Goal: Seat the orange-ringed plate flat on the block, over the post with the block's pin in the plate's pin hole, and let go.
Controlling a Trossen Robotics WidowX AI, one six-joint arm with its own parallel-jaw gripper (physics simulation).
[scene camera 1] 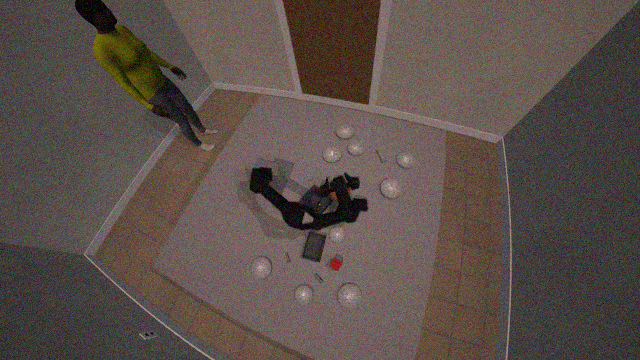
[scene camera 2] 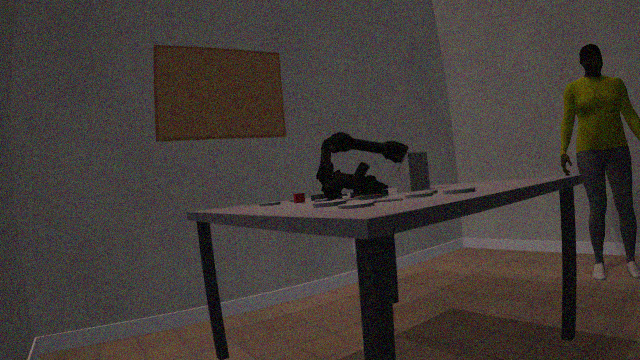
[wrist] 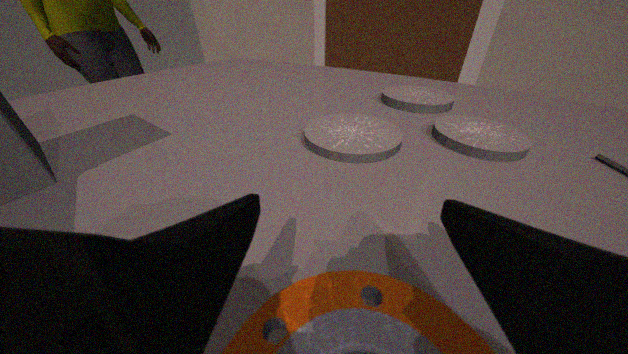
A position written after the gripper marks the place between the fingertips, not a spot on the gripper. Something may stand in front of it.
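There's an orange-ringed plate [wrist: 327, 306] resting on the table. And you'd see the gripper [scene camera 2: 385, 187] as well, with the wrist view also giving you the gripper [wrist: 350, 205].
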